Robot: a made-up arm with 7 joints. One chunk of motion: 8 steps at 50 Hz.
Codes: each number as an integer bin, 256 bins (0 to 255) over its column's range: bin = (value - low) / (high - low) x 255, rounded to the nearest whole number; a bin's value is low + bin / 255 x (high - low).
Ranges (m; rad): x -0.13..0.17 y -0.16..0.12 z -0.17..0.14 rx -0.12..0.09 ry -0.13..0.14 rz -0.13..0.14
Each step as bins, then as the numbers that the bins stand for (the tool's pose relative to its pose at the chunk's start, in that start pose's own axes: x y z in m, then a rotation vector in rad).
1 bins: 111 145 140 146 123 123
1 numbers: 0.0006 -0.0008 0.0002 0.0002 0.0002 0.0002
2 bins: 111 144 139 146 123 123
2 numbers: 0.0006 -0.0019 -0.0010 0.0002 0.0002 0.0002
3 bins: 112 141 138 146 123 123
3 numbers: 0.0018 -0.0052 -0.0022 0.0002 0.0002 0.0002
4 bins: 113 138 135 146 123 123
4 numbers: 0.0029 -0.0085 -0.0059 0.0002 0.0002 0.0002
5 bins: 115 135 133 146 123 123
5 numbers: 0.0053 -0.0118 -0.0083 0.0002 0.0002 0.0002
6 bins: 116 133 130 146 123 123
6 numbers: 0.0065 -0.0140 -0.0120 0.0002 0.0002 0.0002
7 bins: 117 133 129 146 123 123
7 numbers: 0.0076 -0.0140 -0.0132 0.0002 0.0002 0.0002
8 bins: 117 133 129 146 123 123
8 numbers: 0.0076 -0.0140 -0.0132 0.0002 0.0002 0.0002
